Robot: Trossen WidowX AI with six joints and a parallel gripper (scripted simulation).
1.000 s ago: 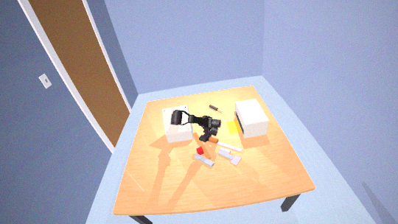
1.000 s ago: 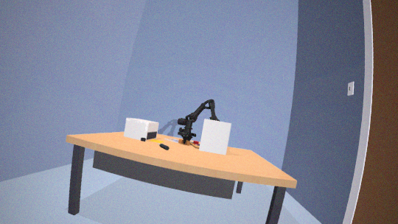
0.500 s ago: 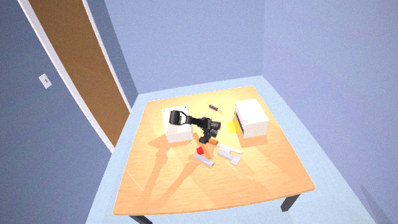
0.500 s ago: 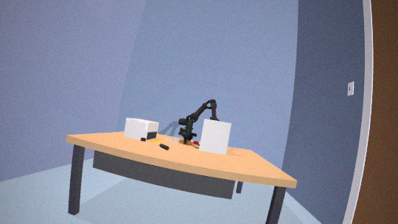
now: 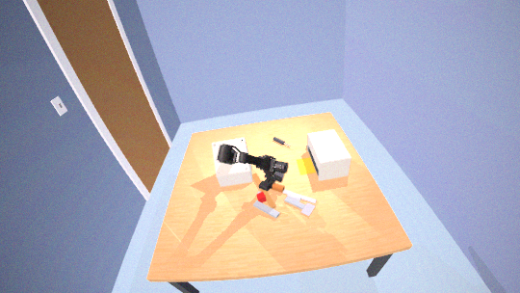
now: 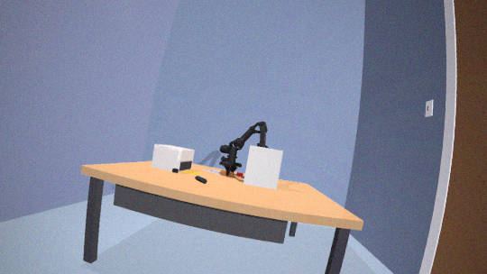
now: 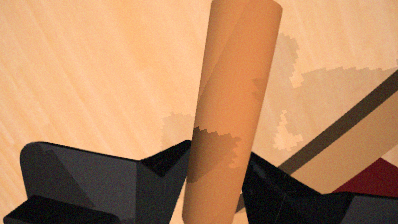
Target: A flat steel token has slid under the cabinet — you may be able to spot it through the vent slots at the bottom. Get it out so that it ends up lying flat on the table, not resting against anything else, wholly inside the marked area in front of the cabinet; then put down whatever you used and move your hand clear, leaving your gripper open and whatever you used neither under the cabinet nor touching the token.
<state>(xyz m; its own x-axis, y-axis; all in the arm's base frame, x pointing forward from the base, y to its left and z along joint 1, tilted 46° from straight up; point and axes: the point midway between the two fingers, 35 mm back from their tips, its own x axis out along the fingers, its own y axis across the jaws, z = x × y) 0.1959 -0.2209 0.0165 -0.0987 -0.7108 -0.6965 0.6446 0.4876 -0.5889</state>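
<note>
Right now the wooden stick is 60 mm behind my gripper tip. From my gripper tip the other things lie so: grey bar (70 mm behind, 150 mm to the right); red cube (80 mm behind, 70 mm to the right, 10 mm above); t-shaped tool (120 mm ahead, 180 mm to the right).
</note>
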